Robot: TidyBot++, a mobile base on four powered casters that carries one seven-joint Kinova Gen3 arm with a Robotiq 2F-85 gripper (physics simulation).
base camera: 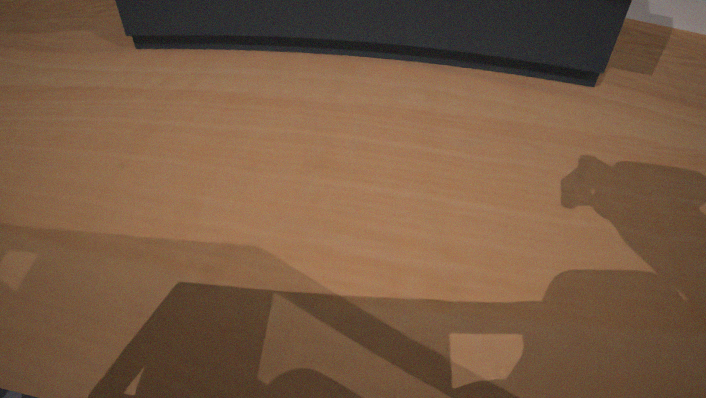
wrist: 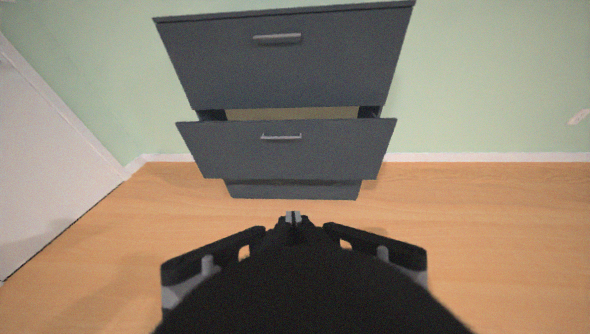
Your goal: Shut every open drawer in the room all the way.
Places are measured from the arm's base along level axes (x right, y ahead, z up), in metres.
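Pixels of known places: gripper, fingertip midpoint: (wrist: 293, 220).
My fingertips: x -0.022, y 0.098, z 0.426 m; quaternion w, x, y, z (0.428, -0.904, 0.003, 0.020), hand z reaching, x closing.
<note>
Behind a point stands the place of what it marks.
A dark grey cabinet with two drawers stands against the wall in the wrist view. Its upper drawer (wrist: 295, 70) @[x 0.010, y 0.778, z 0.445 m] sits flush under the top, with a bar handle (wrist: 277, 38) @[x -0.052, y 0.785, z 0.551 m]. Its lower drawer (wrist: 290, 155) @[x -0.033, y 0.638, z 0.121 m] stands partly open; a strip of its pale inside (wrist: 292, 113) @[x -0.011, y 1.017, z 0.171 m] shows above its front, which has a handle (wrist: 281, 137) @[x -0.064, y 0.607, z 0.236 m]. In the base camera view the dark lower part of the cabinet (base camera: 370, 25) @[x -0.010, y 0.781, z -0.325 m] shows at the top. My gripper (wrist: 293, 220) @[x -0.022, y 0.097, z 0.426 m] is shut and empty, low in front of the cabinet and apart from it, roughly in line with the lower drawer's middle.
A green wall (wrist: 490, 75) @[x 1.271, y 1.146, z 0.293 m] with a white skirting board (wrist: 490, 157) @[x 1.674, y 1.093, z -0.349 m] runs behind the cabinet. A white surface (wrist: 45, 165) @[x -1.559, y 0.863, z -0.003 m] stands at the left in the wrist view. Shadows of the robot lie on the wooden floor (base camera: 300, 150) @[x -0.092, y 0.527, z -0.396 m] in the base camera view.
</note>
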